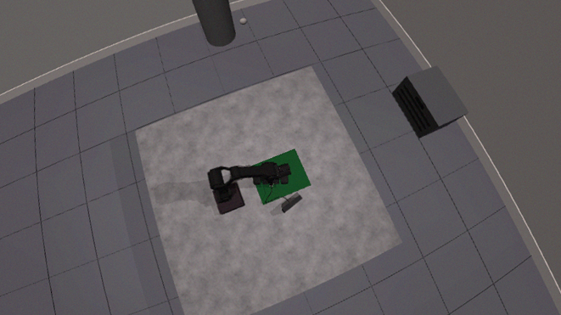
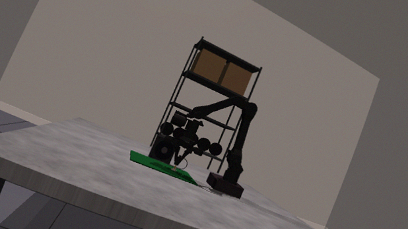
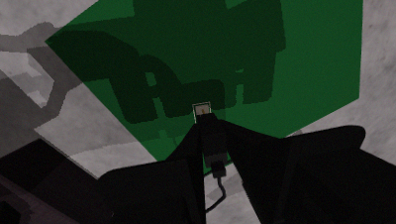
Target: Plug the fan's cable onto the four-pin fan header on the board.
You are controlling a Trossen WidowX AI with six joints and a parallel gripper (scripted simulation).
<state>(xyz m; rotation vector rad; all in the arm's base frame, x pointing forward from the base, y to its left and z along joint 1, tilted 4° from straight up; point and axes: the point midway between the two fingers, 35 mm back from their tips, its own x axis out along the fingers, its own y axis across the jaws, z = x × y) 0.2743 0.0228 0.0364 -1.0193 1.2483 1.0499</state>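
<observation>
The black plug is 10 mm to the right of my gripper tip and 10 mm above it. From my gripper tip the other things lie so: black fan (150 mm to the right, 70 mm ahead, 20 mm above); then white four-pin header (40 mm below, 10 mm to the right); then green board (60 mm below, 60 mm ahead, 20 mm to the left).
</observation>
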